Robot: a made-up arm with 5 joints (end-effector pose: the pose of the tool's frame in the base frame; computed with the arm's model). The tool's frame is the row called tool.
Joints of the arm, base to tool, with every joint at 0 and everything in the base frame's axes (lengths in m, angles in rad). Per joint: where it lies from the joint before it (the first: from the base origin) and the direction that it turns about. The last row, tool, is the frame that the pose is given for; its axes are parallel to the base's.
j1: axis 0 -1 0 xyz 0 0 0.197
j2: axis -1 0 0 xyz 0.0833 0.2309 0.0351
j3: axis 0 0 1 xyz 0.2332 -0.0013 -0.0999
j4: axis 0 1 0 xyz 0.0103 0.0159 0.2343
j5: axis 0 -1 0 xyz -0.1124 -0.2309 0.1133
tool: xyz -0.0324 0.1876 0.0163
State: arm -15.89 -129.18 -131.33 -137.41 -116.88
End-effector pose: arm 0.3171 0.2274 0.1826 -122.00 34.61 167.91
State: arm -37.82 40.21 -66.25 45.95 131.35
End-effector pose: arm 0.3762 0.3949 0.2098 -102.56 -38.24 48.41
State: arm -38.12 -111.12 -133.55 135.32 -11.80
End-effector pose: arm 0.0372 0.1508 -0.0063 -79.29 -14.09 17.22
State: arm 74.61 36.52 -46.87 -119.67 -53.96
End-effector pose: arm 0.0804 0.2253 0.4394 136.06 -30.86 159.46
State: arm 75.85 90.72 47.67 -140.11 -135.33
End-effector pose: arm 0.0204 0.2202 0.5324 -92.75 -28.06 4.81
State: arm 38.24 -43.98 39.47 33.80 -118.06
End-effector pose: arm 0.1255 0.0194 0.5974 165.87 83.52 -137.80
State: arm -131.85 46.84 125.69 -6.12 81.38
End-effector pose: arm -0.0974 0.3164 -0.2733 159.28 24.82 56.06
